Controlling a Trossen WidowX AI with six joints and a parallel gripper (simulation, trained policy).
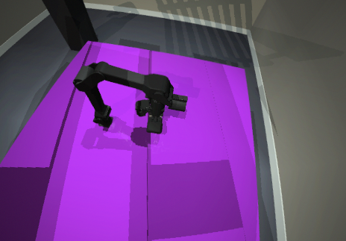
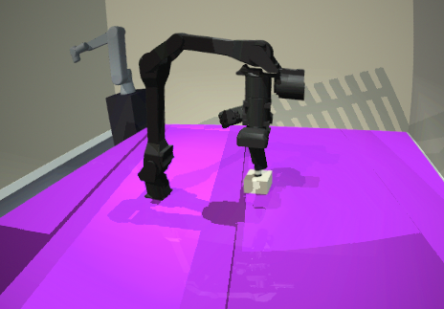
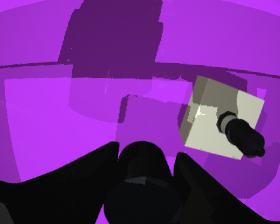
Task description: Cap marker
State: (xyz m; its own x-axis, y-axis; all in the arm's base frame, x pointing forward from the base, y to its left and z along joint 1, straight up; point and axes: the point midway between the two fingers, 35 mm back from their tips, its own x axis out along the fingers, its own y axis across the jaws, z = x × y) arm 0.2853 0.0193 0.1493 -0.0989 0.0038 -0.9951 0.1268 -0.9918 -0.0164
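The white holder block lies 10 mm behind my gripper tip, 70 mm to the left of it and 100 mm below it. The rest, counted from my gripper tip: black cap 10 mm ahead, 10 mm above.
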